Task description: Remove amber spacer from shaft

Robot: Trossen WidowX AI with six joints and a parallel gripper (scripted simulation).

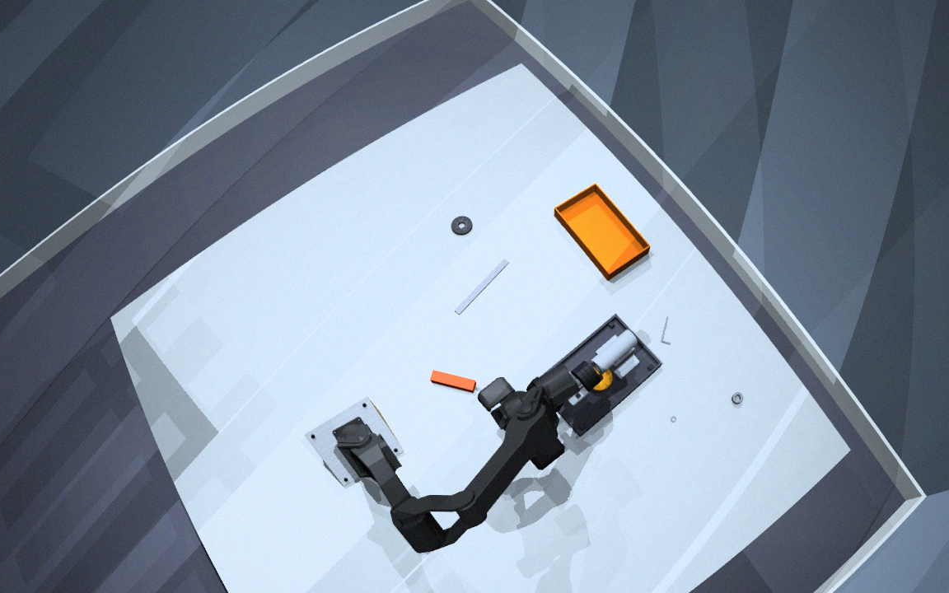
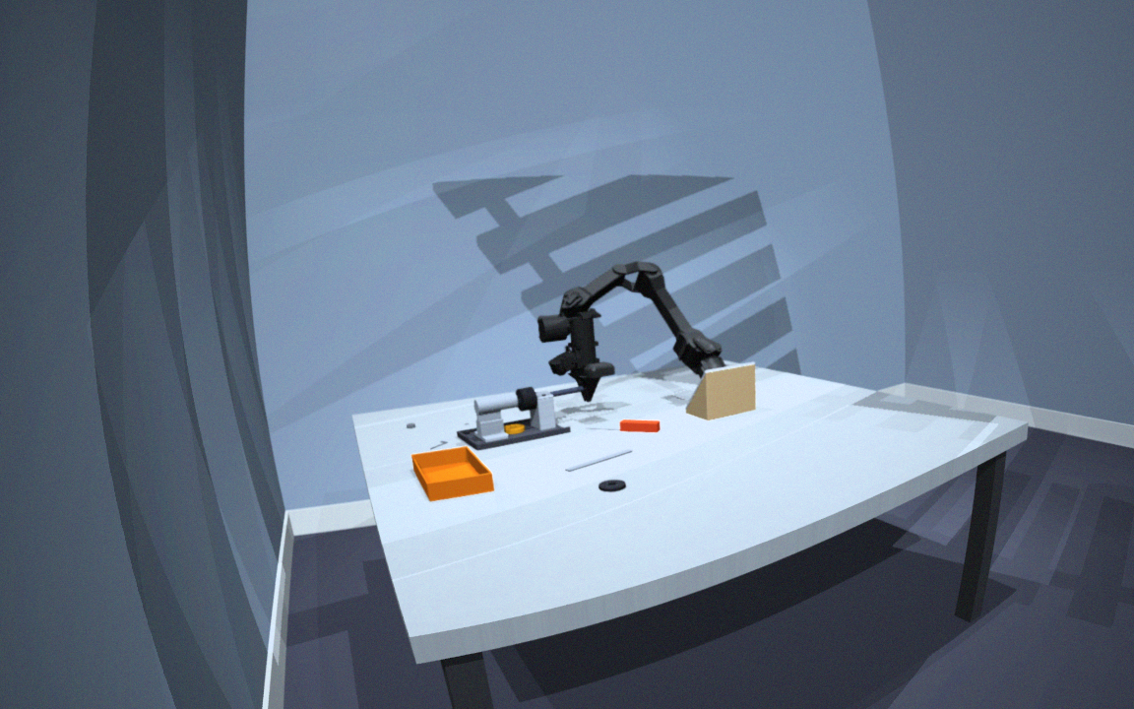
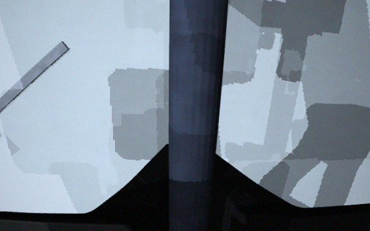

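The dark shaft is 80 mm ahead of my gripper tip, 10 mm to the left of it and 30 mm above it. The rest, counted from my gripper tip: allen key (370 mm ahead, 20 mm to the left, 40 mm below); amber spacer (200 mm ahead, 20 mm to the left, 30 mm below); grey strip (100 mm ahead, 330 mm to the left, 40 mm below).
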